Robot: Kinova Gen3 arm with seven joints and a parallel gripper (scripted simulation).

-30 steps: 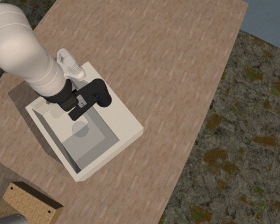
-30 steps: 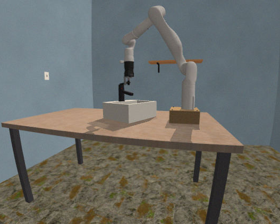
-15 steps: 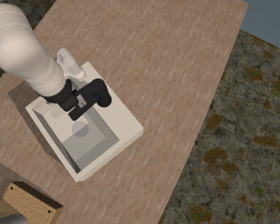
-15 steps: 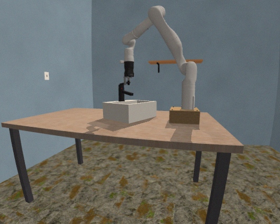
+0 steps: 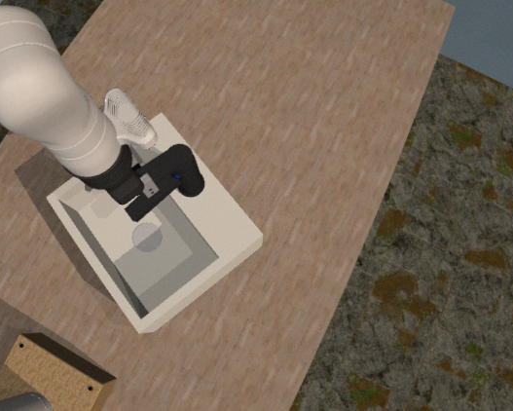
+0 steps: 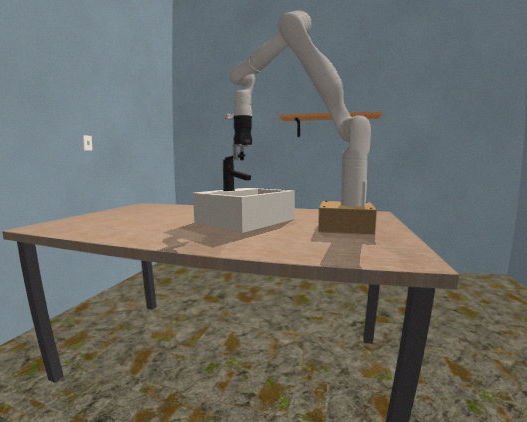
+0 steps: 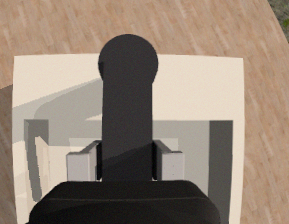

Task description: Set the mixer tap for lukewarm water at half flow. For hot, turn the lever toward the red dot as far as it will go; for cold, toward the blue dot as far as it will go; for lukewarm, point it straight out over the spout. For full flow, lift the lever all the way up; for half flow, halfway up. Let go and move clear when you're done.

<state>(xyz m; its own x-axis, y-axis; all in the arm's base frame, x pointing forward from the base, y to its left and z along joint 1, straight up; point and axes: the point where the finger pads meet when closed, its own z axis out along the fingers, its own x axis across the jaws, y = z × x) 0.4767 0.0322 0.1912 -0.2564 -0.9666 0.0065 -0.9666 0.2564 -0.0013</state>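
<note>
Right now my hand is 2 cm short of the lever and 1 cm to the left of it. Also, from my hand: white sink basin: 5 cm behind, 1 cm to the left, 24 cm below; then black mixer tap: 4 cm ahead, 1 cm to the right, 5 cm below.
</note>
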